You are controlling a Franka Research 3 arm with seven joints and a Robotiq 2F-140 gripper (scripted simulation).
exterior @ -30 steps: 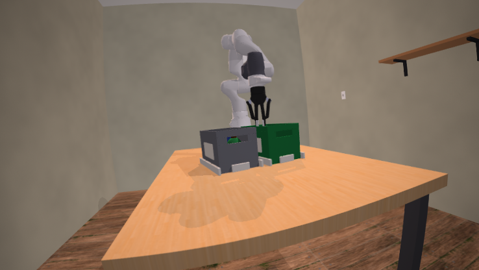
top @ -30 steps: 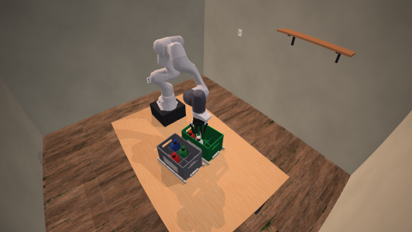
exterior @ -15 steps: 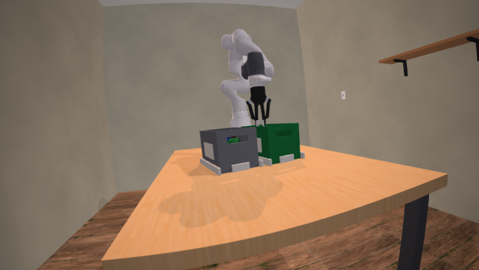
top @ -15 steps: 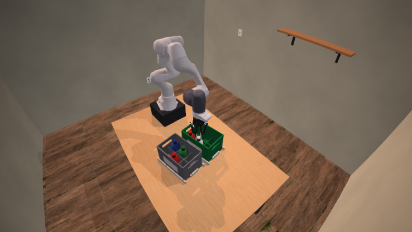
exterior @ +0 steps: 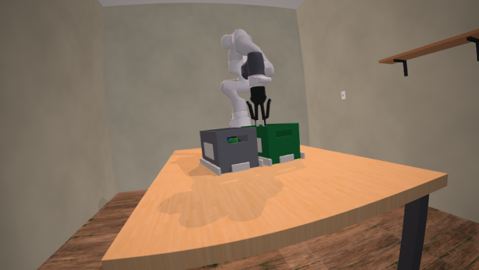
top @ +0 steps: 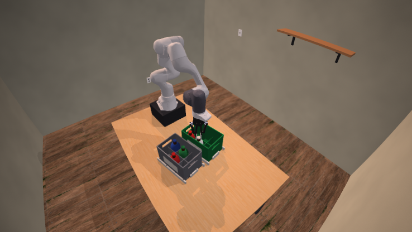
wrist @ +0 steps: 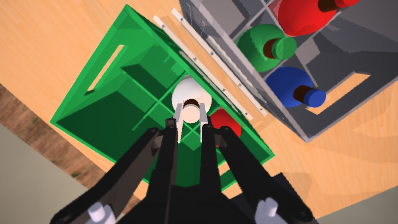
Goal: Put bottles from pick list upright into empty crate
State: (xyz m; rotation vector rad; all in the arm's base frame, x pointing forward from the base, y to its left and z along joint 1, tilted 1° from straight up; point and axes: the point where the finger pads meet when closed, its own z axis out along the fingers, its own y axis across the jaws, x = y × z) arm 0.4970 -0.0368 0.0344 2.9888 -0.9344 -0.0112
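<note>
Right now the white-labelled bottle is 80 mm below my hand. Round my hand: green crate 90 mm below, 40 mm to the left, 10 mm behind; then blue-label bottle 160 mm to the right, 80 mm below, 80 mm behind; then green-label bottle 150 mm to the right, 80 mm below, 10 mm ahead.
</note>
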